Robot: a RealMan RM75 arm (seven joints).
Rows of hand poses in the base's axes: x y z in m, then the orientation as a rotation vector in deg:
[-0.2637 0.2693 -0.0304 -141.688 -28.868 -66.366]
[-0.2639 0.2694 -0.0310 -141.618 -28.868 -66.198]
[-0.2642 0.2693 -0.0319 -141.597 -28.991 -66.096]
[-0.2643 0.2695 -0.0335 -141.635 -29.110 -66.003]
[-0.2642 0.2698 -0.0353 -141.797 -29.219 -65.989]
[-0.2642 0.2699 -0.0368 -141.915 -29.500 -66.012]
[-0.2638 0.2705 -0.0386 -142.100 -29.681 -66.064]
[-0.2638 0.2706 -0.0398 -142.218 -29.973 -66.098]
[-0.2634 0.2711 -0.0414 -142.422 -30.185 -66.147]
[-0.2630 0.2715 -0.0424 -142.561 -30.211 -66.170]
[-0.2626 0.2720 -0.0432 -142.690 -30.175 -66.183]
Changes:
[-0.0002 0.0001 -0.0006 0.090 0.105 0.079]
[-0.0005 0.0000 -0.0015 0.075 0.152 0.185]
[-0.0006 0.0002 -0.0031 0.010 0.203 0.260]
[-0.0005 0.0005 -0.0049 -0.167 0.220 0.251]
[-0.0005 0.0006 -0.0064 -0.390 0.177 0.346]
[-0.0001 0.0012 -0.0082 -0.630 0.140 0.348]
[-0.0001 0.0013 -0.0094 -0.860 0.088 0.446]
[0.0003 0.0018 -0.0110 -1.129 0.052 0.456]
[0.0007 0.0022 -0.0120 -1.259 0.052 0.401]
[0.0011 0.0027 -0.0128 -1.351 0.068 0.319]

